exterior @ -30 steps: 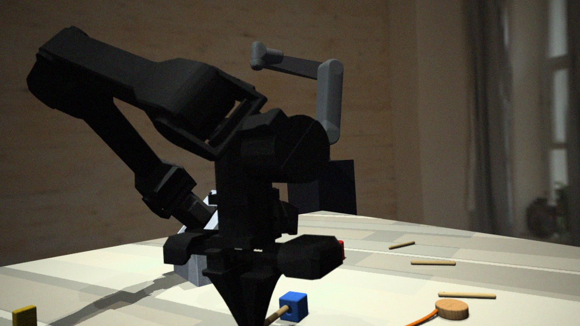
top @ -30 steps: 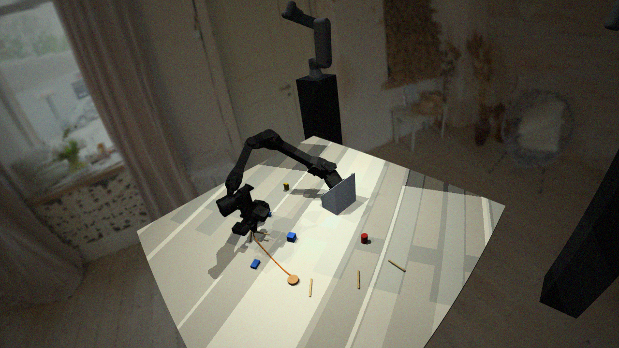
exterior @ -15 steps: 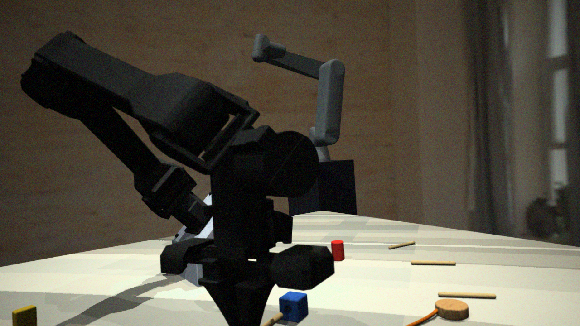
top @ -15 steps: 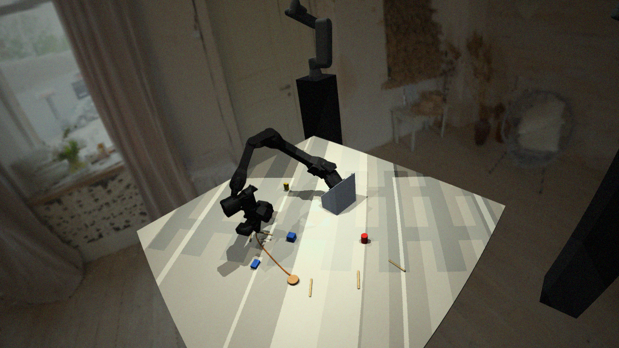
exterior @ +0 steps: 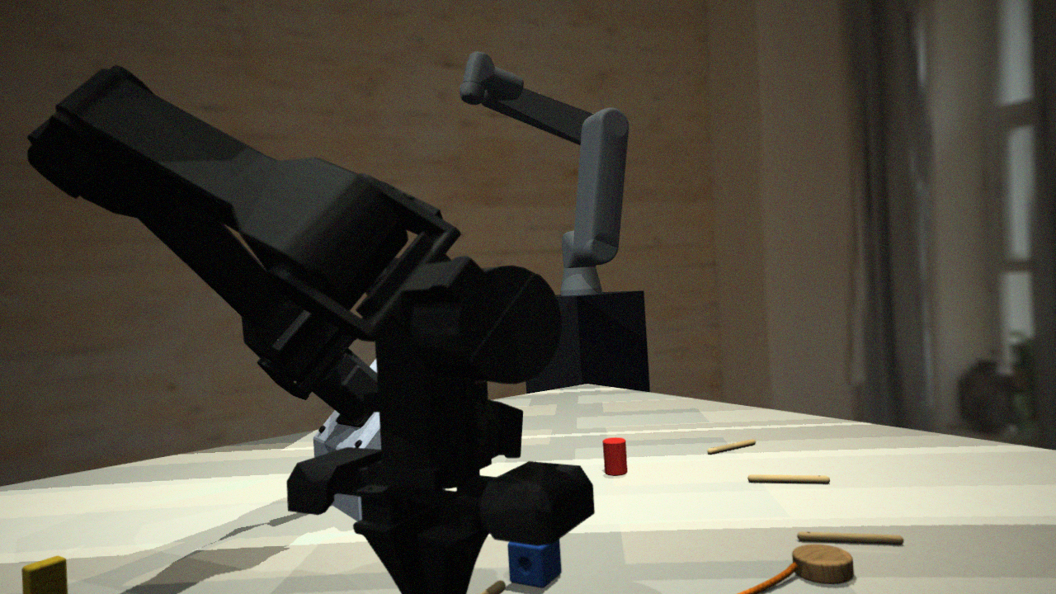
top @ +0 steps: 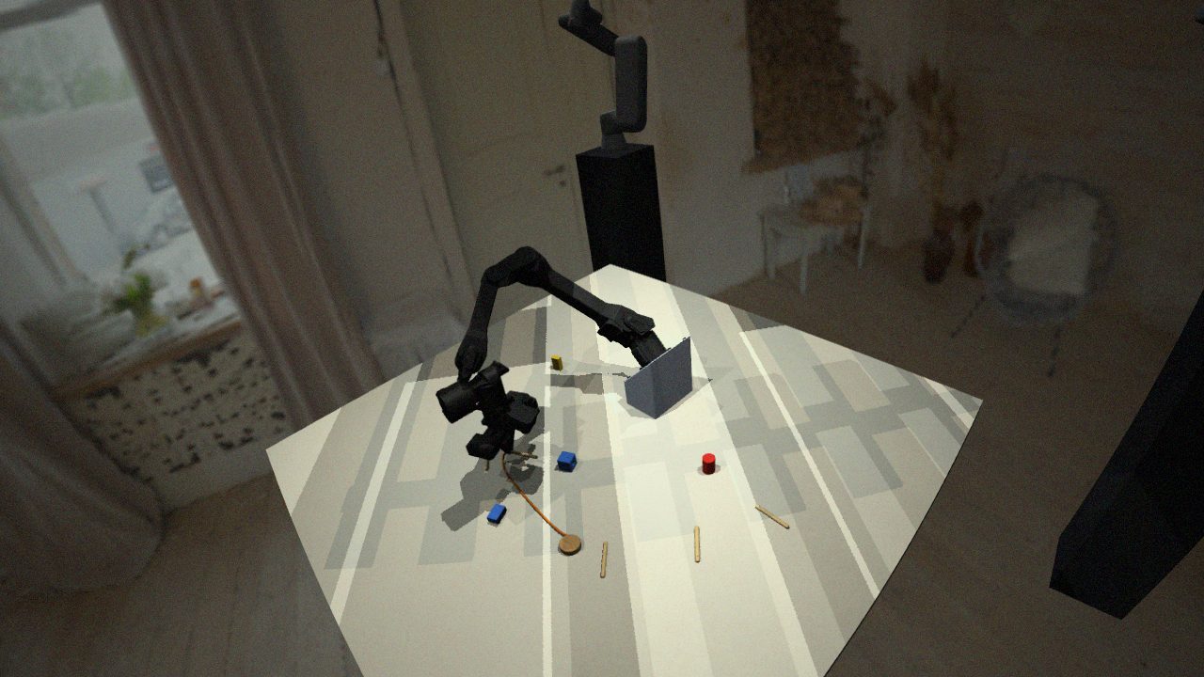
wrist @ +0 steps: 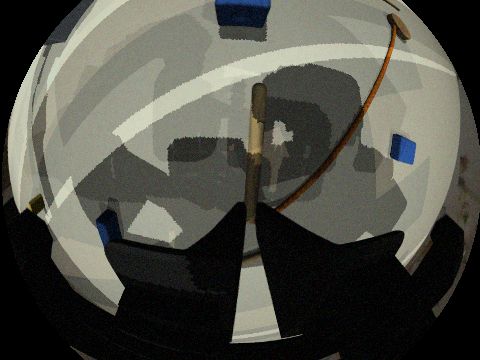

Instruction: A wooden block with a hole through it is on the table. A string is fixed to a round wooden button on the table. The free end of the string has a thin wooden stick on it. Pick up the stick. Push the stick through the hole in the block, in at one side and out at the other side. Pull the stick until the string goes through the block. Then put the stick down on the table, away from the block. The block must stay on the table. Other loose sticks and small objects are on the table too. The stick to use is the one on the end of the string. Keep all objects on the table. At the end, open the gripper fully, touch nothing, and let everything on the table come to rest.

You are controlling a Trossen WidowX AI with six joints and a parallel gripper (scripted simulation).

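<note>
The green cube lies 11 cm to the right of my gripper tip and 4 cm behind it. Round my gripper tip: yellow block 29 cm behind, 17 cm to the right; then thin wooden stick 1 cm to the left, 1 cm behind; then round wooden button 27 cm to the left, 8 cm ahead, 1 cm below.
</note>
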